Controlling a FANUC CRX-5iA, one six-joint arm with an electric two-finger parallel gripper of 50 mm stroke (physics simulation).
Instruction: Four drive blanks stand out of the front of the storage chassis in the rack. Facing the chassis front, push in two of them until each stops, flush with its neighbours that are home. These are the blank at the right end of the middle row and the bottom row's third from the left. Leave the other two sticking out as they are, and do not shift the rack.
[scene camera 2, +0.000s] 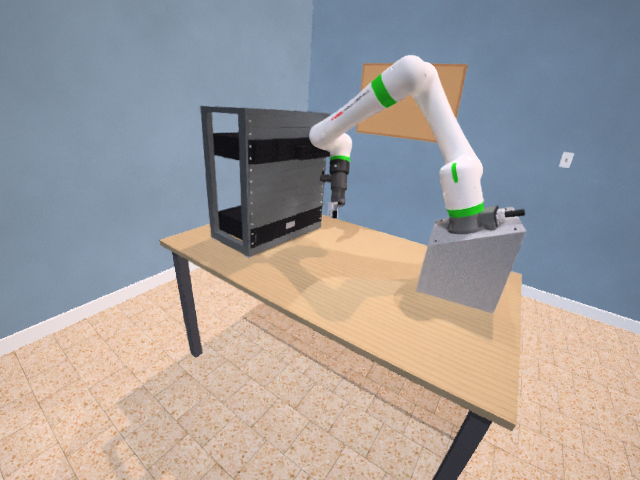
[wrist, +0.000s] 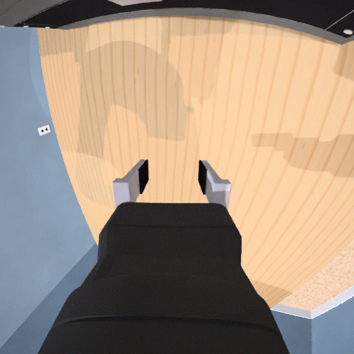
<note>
I see my gripper (wrist: 173, 169) and a grey rack (scene camera 2: 282, 195).
</note>
